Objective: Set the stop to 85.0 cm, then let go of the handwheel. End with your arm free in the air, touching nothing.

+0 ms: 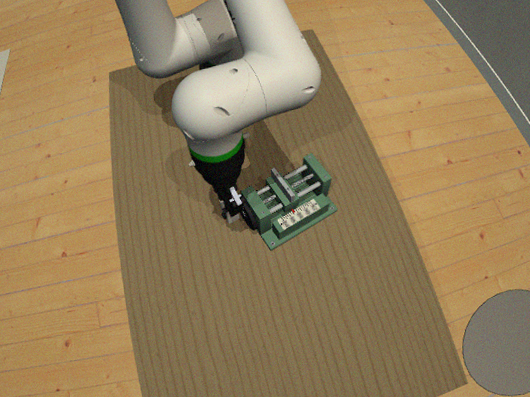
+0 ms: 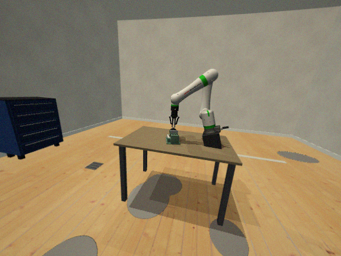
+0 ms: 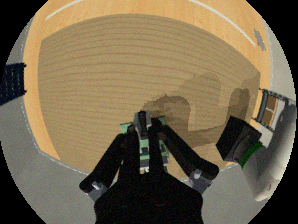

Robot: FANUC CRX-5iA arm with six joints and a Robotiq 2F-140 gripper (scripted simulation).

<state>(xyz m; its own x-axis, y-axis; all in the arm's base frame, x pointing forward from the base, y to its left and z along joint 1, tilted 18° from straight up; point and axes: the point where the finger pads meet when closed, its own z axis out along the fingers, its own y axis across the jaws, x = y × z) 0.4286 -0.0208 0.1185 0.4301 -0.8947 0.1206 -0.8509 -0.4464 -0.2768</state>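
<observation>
Now: hand 50 mm past the stop block, 130 mm to the right of it and 30 mm above it.
</observation>
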